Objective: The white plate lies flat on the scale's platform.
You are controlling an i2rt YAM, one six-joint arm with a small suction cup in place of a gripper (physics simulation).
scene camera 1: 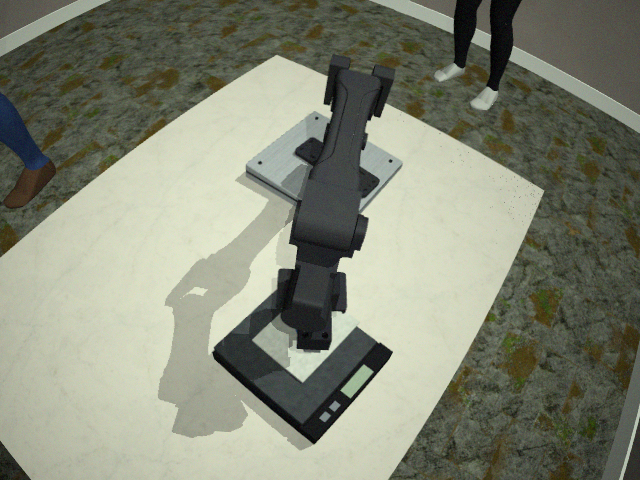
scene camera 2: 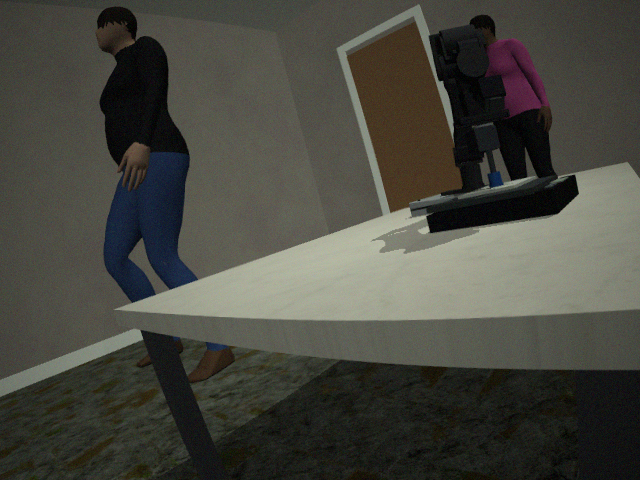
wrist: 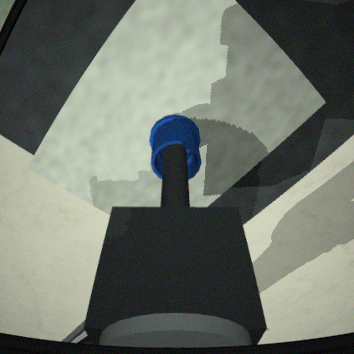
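Where they show: hand at its tool point: point(wrist: 174, 132); arm's base at its link origin: point(scene camera 2: 473, 190).
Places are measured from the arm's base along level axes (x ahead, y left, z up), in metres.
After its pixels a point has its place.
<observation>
The white square plate point(scene camera 1: 303, 369) @(x 0.432, y 0.245, z 0.021 m) point(scene camera 2: 509, 184) @(x 0.407, y 0.238, z 0.021 m) point(wrist: 135, 75) @(x 0.389, y 0.239, z 0.021 m) lies on the dark platform of the black scale point(scene camera 1: 258, 379) @(x 0.493, y 0.199, z 0.015 m) point(scene camera 2: 501, 207) @(x 0.511, y 0.248, z -0.006 m) point(wrist: 45, 65) @(x 0.364, y 0.283, z 0.015 m). It looks flat in scene camera 2. One corner reaches slightly past the platform's edge in scene camera 1 and the wrist view. My gripper's blue suction cup point(scene camera 2: 495, 179) point(wrist: 175, 131) is straight over the plate, its lower rim at or very near the plate's surface. The suction is off, so it is open. The cup is hidden under the wrist in scene camera 1, and any small gap below it cannot be told.
The scale's green display point(scene camera 1: 356, 381) @(x 0.390, y 0.326, z 0.010 m) and two grey buttons are along its front right side. The arm's metal base plate point(scene camera 1: 279, 165) @(x 0.087, y -0.096, z 0.008 m) is bolted behind the scale. All stand on the pale table point(scene camera 1: 103, 289) @(x 0.555, y -0.171, z -0.030 m) point(scene camera 2: 310, 289) @(x 0.807, y 0.098, z -0.030 m). Several people's legs show beyond it. The arm's shadow falls leftward.
</observation>
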